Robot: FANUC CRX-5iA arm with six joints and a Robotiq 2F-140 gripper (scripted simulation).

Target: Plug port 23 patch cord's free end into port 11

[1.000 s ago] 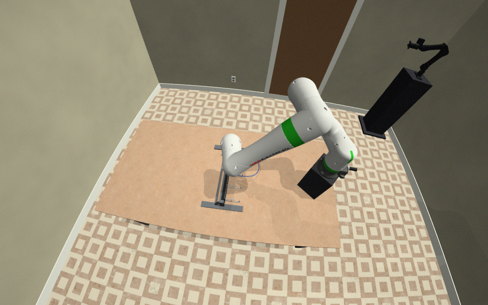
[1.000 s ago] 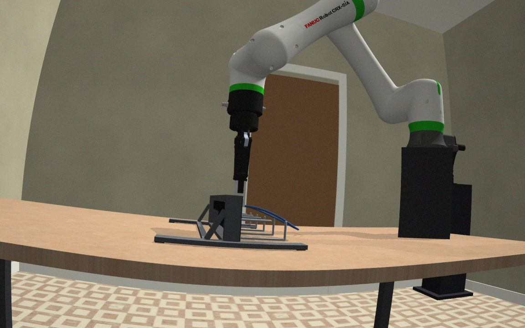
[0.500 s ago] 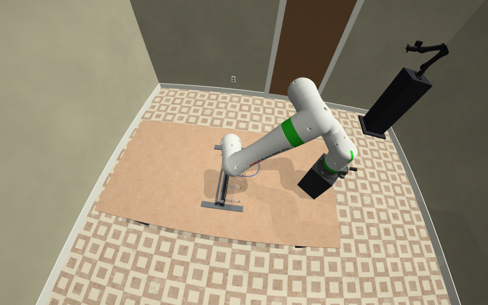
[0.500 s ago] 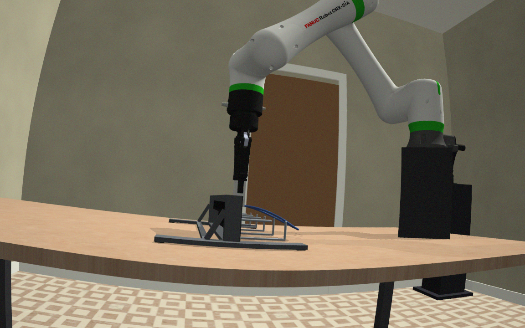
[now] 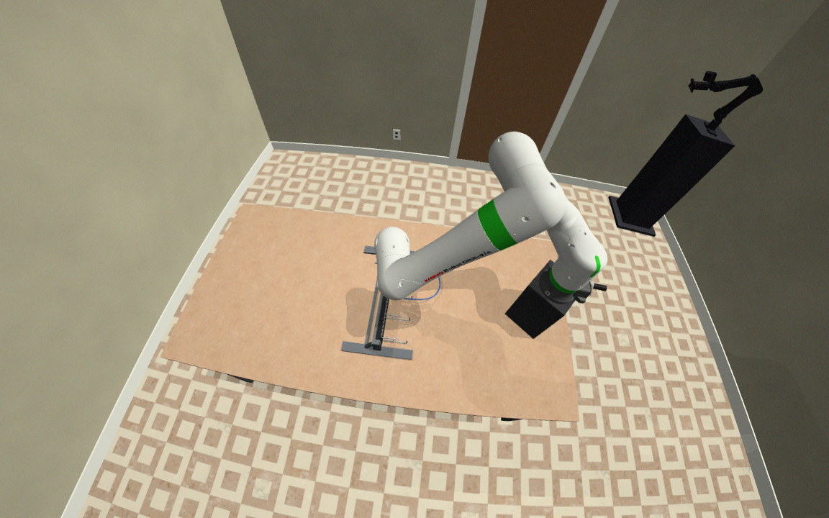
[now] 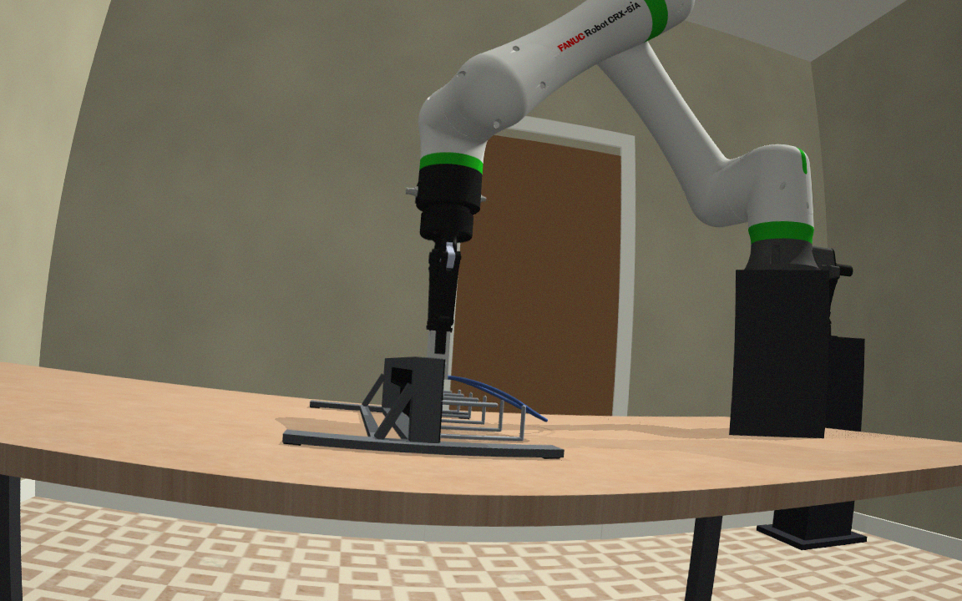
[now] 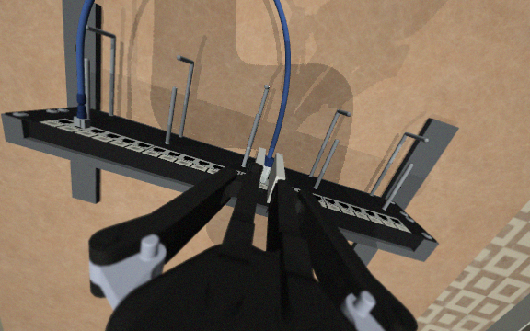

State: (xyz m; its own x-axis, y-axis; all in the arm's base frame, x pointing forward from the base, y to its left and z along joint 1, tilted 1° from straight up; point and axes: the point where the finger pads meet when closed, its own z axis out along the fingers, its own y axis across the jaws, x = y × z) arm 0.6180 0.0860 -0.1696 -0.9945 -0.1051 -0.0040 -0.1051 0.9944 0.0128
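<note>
Right now my hand is 3 cm above the plug and 1 cm short of it.
</note>
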